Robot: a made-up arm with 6 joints.
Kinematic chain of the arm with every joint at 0, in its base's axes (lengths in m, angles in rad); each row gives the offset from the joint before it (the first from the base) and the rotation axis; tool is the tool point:
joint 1: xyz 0 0 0.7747 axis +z
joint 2: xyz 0.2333 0 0 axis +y
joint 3: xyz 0 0 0.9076 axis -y
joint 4: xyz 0 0 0.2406 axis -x
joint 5: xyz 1.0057 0 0 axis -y
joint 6: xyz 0.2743 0 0 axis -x
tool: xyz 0 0 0
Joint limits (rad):
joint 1: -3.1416..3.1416
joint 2: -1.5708..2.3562
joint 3: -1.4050..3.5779
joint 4: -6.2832..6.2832
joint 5: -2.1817..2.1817
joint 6: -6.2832..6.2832
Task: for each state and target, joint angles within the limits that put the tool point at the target. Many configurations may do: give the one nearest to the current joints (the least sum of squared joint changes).
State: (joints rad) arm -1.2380 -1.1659 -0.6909 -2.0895 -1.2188 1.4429
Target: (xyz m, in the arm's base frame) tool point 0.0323 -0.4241 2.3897
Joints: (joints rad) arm -1.8474 -0.7492 -0.2096 -2.4345 -0.9692 1.4429
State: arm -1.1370 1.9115 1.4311 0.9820 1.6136 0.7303
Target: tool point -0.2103 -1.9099 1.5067
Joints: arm -1.7880 1.5184 1.8344 0.8799 1.7931 0.7303
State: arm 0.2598 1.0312 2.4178 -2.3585 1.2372 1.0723
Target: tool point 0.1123 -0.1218 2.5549
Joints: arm 0.2676 0.4920 2.5554 -2.4774 1.0559 1.0723
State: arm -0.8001 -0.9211 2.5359 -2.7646 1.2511 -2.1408
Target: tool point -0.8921 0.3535 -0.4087
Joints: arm -0.4625 -1.5708 2.8407 -2.6672 0.7098 -2.1408
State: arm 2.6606 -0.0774 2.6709 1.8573 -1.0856 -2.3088
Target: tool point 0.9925 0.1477 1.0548
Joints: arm 3.0461 -0.2510 3.1504 1.9131 -1.2092 -2.3088
